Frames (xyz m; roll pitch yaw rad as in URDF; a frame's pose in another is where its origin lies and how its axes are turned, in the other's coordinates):
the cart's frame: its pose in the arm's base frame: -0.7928 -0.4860 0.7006 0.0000 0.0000 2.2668
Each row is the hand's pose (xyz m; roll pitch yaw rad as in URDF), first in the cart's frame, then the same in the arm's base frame.
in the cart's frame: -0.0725 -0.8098 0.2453 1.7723 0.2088 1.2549
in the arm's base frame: -0.1249 -0.0224 0.9459 1.7723 0.2088 -2.7615
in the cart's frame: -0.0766 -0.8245 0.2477 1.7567 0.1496 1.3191
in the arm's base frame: -0.1110 -0.0162 0.9483 1.7567 0.1496 -2.6973
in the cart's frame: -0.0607 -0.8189 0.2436 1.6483 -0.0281 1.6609
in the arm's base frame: -0.1254 -0.0075 0.9442 1.6483 -0.0281 -2.3555
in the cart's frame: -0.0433 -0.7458 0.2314 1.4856 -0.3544 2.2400
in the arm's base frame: -0.1927 -0.0411 0.9320 1.4856 -0.3544 -1.7764
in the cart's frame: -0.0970 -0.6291 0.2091 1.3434 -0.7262 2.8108
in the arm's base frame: -0.2478 -0.1571 0.9097 1.3434 -0.7262 -1.2056
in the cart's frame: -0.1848 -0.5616 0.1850 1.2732 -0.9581 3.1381
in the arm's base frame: -0.2433 -0.2677 0.8856 1.2732 -0.9581 -0.8783
